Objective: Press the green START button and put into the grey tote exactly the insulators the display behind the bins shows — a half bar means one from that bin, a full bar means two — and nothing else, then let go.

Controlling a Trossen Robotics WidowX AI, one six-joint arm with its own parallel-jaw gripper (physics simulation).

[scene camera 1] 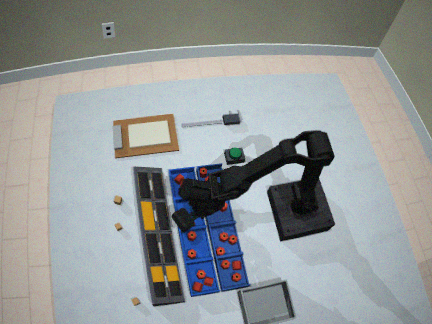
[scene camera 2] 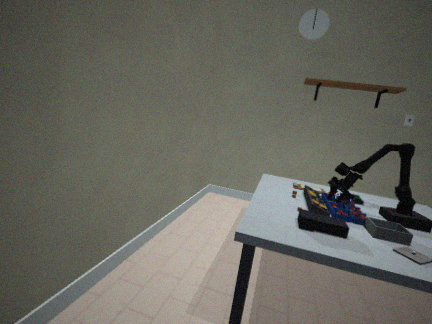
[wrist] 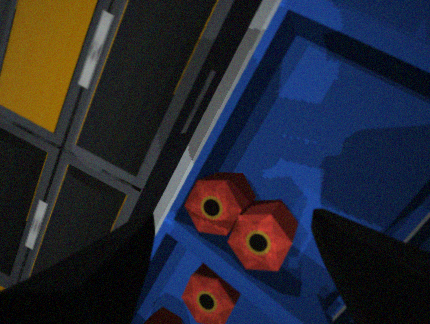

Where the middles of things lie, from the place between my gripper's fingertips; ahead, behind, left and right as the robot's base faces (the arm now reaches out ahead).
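Dark box (scene camera 2: 307, 220): 100 mm ahead of my hand, 430 mm to the left of it, 10 mm below it.
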